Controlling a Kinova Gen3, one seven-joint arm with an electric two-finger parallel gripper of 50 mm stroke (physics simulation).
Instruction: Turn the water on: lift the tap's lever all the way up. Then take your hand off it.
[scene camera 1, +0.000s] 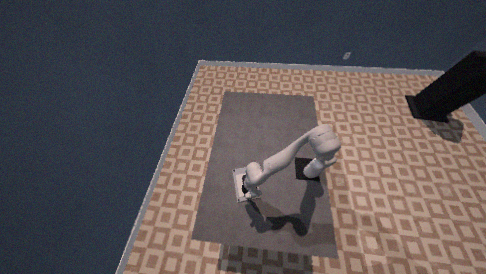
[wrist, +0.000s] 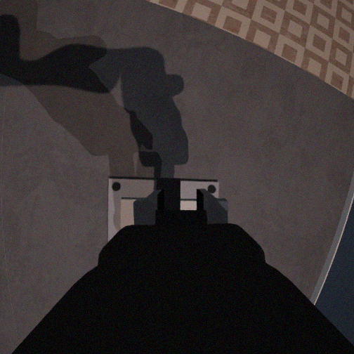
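Seen in the pictures: arm's base, origin of its link: (scene camera 1: 309, 172).
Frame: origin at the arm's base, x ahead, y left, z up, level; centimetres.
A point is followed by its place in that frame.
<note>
The tap's pale base plate (scene camera 1: 239, 175) {y 13.9, x 51.6, z 0.3 cm} (wrist: 135, 187) lies on the grey table. It has dark round dots at its corners. In the wrist view a dark bar (wrist: 170, 194) crosses its far edge; whether this is part of the tap or shadow is unclear. My gripper (wrist: 180, 201) is over the plate, its fingers partly closed. A wide black block, seemingly the tap's lever (wrist: 181, 217), fills the space between the fingers close to the palm, so the gripper looks shut on it. The lever's angle cannot be told; the arm hides most of the tap in the scene view.
The grey table top (scene camera 1: 270, 115) {y -48.4, x 36.4, z -1.2 cm} (wrist: 270, 140) carries the arm's black base mount (scene camera 1: 301, 167) {y -2.5, x 6.1, z 0.0 cm} on its right side. The arm's shadow falls across the table beside the plate. A tall black post (scene camera 1: 445, 90) stands on the patterned floor (scene camera 1: 380, 150) at the far right.
</note>
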